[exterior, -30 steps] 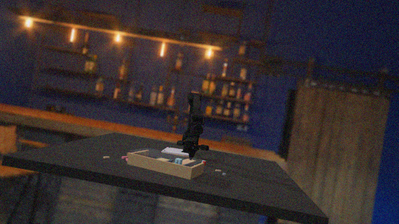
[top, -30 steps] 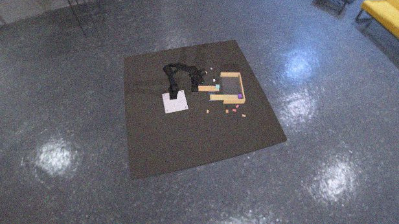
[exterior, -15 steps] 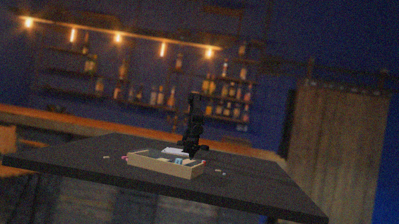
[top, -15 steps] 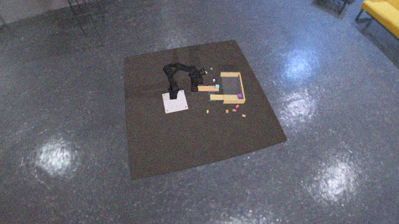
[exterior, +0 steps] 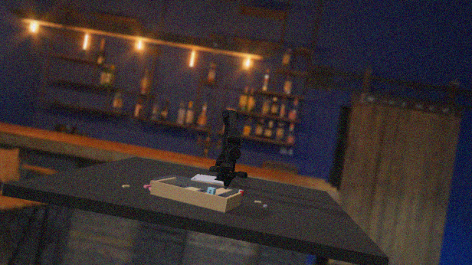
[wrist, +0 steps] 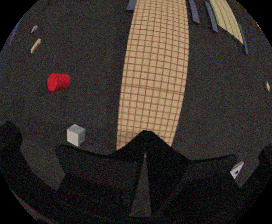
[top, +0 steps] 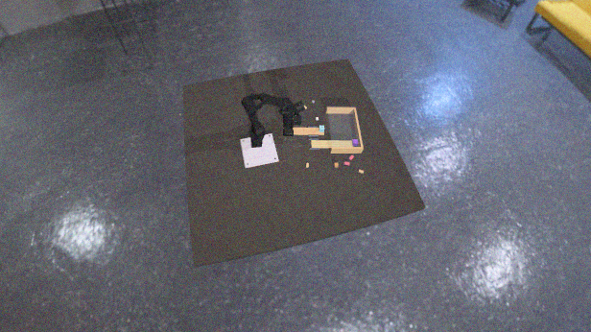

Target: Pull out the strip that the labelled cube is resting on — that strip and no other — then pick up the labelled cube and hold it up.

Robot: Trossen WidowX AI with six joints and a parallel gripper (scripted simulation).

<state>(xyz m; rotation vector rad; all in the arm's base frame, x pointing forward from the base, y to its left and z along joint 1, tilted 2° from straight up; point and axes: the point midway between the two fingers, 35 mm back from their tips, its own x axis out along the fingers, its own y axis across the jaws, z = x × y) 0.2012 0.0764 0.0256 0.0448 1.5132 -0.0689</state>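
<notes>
The red piece is 9 cm to the left of my gripper tip, 5 cm ahead of it and 1 cm above it.
</notes>
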